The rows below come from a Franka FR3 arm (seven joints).
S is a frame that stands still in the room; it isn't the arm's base.
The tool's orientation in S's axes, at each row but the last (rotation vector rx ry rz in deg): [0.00 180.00 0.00]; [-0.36 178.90 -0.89]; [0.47 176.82 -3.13]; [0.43 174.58 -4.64]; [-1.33 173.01 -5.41]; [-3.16 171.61 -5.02]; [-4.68 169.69 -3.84]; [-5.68 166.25 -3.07]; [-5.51 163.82 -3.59]
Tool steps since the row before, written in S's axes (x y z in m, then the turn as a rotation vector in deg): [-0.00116 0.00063 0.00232 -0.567 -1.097 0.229]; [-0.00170 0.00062 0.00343 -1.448 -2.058 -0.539]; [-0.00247 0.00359 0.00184 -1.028 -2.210 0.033]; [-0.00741 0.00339 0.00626 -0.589 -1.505 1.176]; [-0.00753 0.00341 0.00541 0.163 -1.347 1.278]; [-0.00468 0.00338 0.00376 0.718 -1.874 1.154]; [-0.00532 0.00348 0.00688 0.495 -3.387 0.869]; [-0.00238 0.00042 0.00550 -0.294 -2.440 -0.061]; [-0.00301 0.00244 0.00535 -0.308 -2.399 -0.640]
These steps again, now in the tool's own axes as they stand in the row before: [0.00116 0.00063 -0.00232 0.567 -1.097 -0.229]; [0.00163 0.00059 -0.00347 1.467 -2.047 0.532]; [0.00238 0.00351 -0.00210 1.015 -2.216 -0.011]; [0.00680 0.00300 -0.00709 0.473 -1.569 -1.144]; [0.00676 0.00315 -0.00648 -0.289 -1.427 -1.164]; [0.00395 0.00329 -0.00458 -0.799 -1.963 -0.932]; [0.00381 0.00340 -0.00785 -0.440 -3.447 -0.631]; [0.00099 0.00032 -0.00592 0.474 -2.412 0.059]; [0.00124 0.00233 -0.00605 0.644 -2.340 0.610]
